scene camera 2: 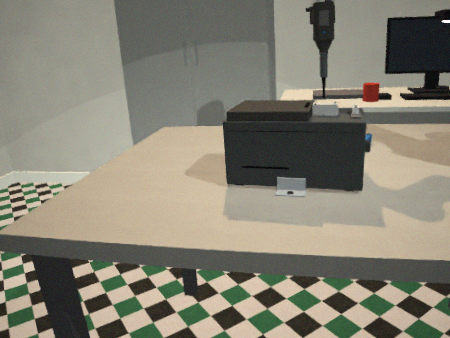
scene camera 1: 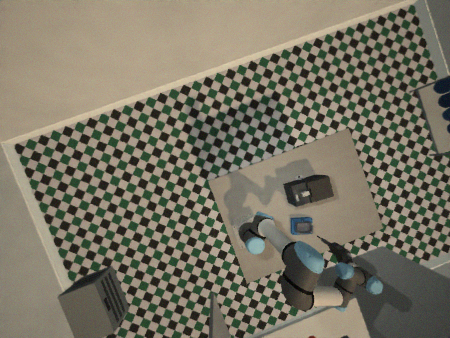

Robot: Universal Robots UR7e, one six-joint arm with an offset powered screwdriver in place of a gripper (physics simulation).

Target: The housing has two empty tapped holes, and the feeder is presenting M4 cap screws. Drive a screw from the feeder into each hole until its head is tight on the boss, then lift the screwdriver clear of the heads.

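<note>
The dark feeder (scene camera 1: 319, 189) (scene camera 2: 295, 155) stands on the table, with light metal parts on its top. The small grey housing (scene camera 1: 303, 227) sits in a blue tray (scene camera 1: 294, 220) beside the feeder in scene camera 1. In scene camera 2 a blue edge (scene camera 2: 368, 142) shows past the feeder's right side, and the feeder hides the rest. The holes and any screw heads are too small to make out. My screwdriver (scene camera 1: 319, 237) (scene camera 2: 324, 96) points down with its thin dark tip in the air, right of and below the tray in scene camera 1. Whether a screw is on the tip cannot be seen.
The arm (scene camera 1: 274, 235) is mounted at the left part of the table (scene camera 1: 350, 150) (scene camera 2: 125, 200) and reaches past the tray. A small metal bracket (scene camera 2: 291, 186) is at the feeder's front foot. A second desk with a red cup (scene camera 2: 370, 92) and a monitor (scene camera 2: 420, 45) stands behind.
</note>
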